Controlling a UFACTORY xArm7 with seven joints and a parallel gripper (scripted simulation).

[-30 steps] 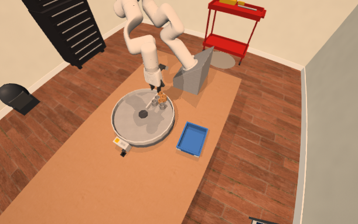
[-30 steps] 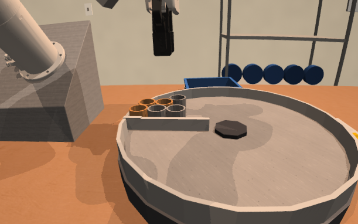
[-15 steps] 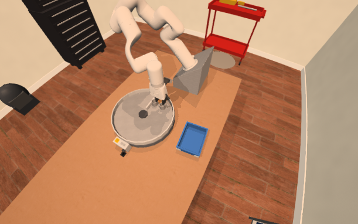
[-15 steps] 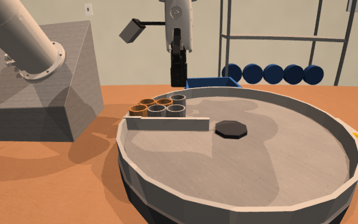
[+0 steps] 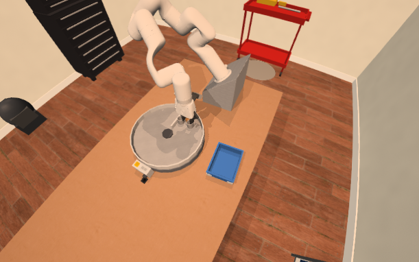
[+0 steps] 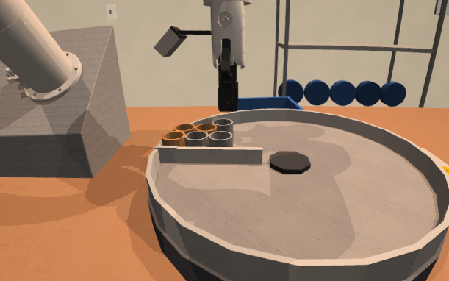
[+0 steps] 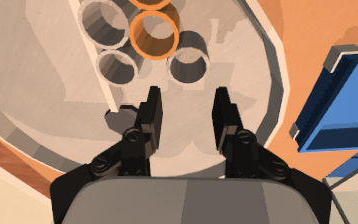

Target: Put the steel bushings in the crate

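The blue crate is 13 cm ahead of my hand, 26 cm to the left of it and 11 cm below it. From my hand the other things lie so: round grey turning table: 8 cm ahead, 10 cm to the right, 9 cm below.
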